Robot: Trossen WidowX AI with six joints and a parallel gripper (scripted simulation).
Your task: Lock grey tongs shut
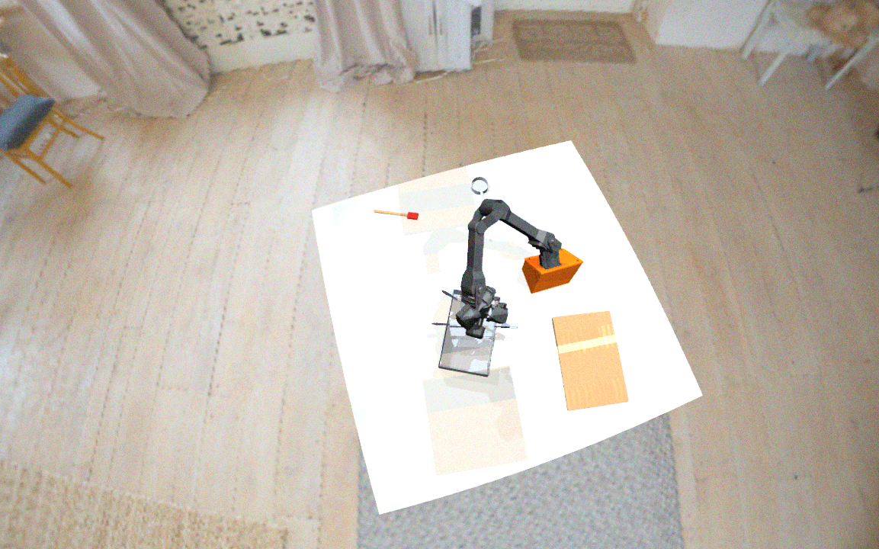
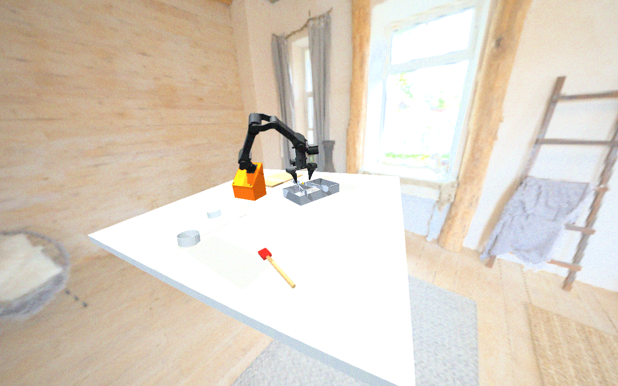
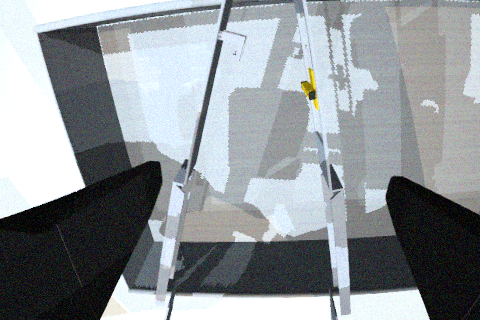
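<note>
My gripper tip is now 3 cm to the right of the yellow lock piece, 2 cm past it and 2 cm above it. The rest, counted from my gripper tip: roasting tin: 6 cm below, 4 cm ahead, 3 cm to the left; wooden board: 37 cm behind, 26 cm to the left, 8 cm below.
</note>
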